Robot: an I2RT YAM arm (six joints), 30 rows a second.
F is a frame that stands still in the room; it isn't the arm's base.
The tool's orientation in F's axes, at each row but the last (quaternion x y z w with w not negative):
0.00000, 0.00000, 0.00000, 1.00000
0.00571, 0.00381, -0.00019, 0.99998
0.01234, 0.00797, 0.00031, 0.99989
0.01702, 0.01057, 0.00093, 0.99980
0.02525, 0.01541, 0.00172, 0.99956
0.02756, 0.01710, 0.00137, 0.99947
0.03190, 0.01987, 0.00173, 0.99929
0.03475, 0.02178, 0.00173, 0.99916
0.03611, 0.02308, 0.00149, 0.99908
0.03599, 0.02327, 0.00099, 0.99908
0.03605, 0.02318, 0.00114, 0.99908
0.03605, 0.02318, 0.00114, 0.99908
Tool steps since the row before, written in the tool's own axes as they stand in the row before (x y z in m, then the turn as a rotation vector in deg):
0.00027, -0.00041, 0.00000, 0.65, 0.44, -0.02
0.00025, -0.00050, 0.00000, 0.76, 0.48, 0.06
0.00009, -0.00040, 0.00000, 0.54, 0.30, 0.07
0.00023, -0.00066, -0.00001, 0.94, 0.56, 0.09
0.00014, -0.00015, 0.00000, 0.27, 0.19, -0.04
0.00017, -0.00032, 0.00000, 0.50, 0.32, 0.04
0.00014, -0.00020, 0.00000, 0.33, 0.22, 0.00
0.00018, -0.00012, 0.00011, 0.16, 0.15, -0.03
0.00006, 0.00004, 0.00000, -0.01, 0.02, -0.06
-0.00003, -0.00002, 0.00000, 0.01, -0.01, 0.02
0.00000, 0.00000, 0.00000, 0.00, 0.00, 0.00
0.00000, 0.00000, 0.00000, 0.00, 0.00, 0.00
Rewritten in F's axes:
0.00027, -0.00041, 0.00000, 0.65, 0.44, -0.02
0.00025, -0.00050, -0.00001, 0.76, 0.48, 0.06
0.00009, -0.00040, -0.00001, 0.54, 0.30, 0.07
0.00023, -0.00066, -0.00004, 0.94, 0.56, 0.09
0.00014, -0.00015, -0.00001, 0.27, 0.19, -0.04
0.00017, -0.00032, -0.00002, 0.50, 0.32, 0.04
0.00014, -0.00020, -0.00002, 0.33, 0.22, 0.00
0.00018, -0.00013, 0.00009, 0.16, 0.15, -0.03
0.00006, 0.00004, 0.00000, -0.01, 0.02, -0.06
-0.00003, -0.00002, 0.00000, 0.01, -0.01, 0.02
0.00000, 0.00000, 0.00000, 0.00, 0.00, 0.00
0.00000, 0.00000, 0.00000, 0.00, 0.00, 0.00

